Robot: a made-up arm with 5 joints. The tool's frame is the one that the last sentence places.
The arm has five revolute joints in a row. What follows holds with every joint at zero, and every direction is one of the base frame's.
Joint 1 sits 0.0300 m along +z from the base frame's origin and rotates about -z.
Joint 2 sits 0.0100 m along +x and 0.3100 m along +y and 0.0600 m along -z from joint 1 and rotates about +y.
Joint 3 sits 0.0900 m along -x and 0.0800 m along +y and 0.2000 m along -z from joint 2 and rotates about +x.
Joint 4 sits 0.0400 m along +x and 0.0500 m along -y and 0.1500 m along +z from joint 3 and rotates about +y.
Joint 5 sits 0.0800 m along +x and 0.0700 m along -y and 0.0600 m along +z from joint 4 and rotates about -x.
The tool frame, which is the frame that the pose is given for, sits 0.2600 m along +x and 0.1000 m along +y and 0.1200 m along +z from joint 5; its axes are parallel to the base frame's.
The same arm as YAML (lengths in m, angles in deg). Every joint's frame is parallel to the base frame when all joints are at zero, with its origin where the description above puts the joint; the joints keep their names.
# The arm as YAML. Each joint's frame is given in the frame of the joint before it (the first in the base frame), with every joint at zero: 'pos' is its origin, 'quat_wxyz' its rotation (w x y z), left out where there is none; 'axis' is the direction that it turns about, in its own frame. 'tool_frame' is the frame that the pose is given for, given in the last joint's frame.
length_unit: m
angle_unit: deg
joints:
  - joint: joint 1
    pos: [0.0, 0.0, 0.03]
    axis: [0.0, 0.0, -1.0]
  - joint: joint 2
    pos: [0.01, 0.31, -0.06]
    axis: [0.0, 1.0, 0.0]
  - joint: joint 3
    pos: [-0.09, 0.08, -0.2]
    axis: [1.0, 0.0, 0.0]
  - joint: joint 4
    pos: [0.04, -0.05, 0.15]
    axis: [0.0, 1.0, 0.0]
  - joint: joint 5
    pos: [0.08, -0.07, 0.06]
    axis: [-1.0, 0.0, 0.0]
tool_frame:
  pos: [0.26, 0.1, 0.12]

